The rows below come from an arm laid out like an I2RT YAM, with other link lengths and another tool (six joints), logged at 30 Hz.
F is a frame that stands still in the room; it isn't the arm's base.
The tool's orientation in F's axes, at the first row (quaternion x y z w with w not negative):
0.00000, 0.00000, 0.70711, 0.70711
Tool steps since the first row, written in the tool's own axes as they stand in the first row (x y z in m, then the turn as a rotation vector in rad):
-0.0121, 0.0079, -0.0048, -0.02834, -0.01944, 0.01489
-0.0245, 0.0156, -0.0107, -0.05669, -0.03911, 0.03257
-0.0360, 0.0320, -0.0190, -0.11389, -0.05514, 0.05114
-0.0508, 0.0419, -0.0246, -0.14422, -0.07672, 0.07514
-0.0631, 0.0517, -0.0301, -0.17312, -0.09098, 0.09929
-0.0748, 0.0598, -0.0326, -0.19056, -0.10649, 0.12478
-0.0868, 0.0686, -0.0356, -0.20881, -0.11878, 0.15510
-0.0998, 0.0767, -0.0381, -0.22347, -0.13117, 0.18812
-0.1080, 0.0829, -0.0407, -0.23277, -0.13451, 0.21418
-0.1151, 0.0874, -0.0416, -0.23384, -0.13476, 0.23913
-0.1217, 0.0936, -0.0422, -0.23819, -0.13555, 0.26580
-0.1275, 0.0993, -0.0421, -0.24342, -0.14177, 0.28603
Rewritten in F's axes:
-0.0079, -0.0121, -0.0048, 0.01944, -0.02834, 0.01489
-0.0156, -0.0245, -0.0107, 0.03911, -0.05669, 0.03257
-0.0320, -0.0360, -0.0190, 0.05514, -0.11389, 0.05114
-0.0419, -0.0508, -0.0246, 0.07672, -0.14422, 0.07514
-0.0517, -0.0631, -0.0301, 0.09098, -0.17312, 0.09929
-0.0598, -0.0748, -0.0326, 0.10649, -0.19056, 0.12478
-0.0686, -0.0868, -0.0356, 0.11878, -0.20881, 0.15510
-0.0767, -0.0998, -0.0381, 0.13117, -0.22347, 0.18812
-0.0829, -0.1080, -0.0407, 0.13451, -0.23277, 0.21418
-0.0874, -0.1151, -0.0416, 0.13476, -0.23384, 0.23913
-0.0936, -0.1217, -0.0422, 0.13555, -0.23819, 0.26580
-0.0993, -0.1275, -0.0421, 0.14177, -0.24342, 0.28603

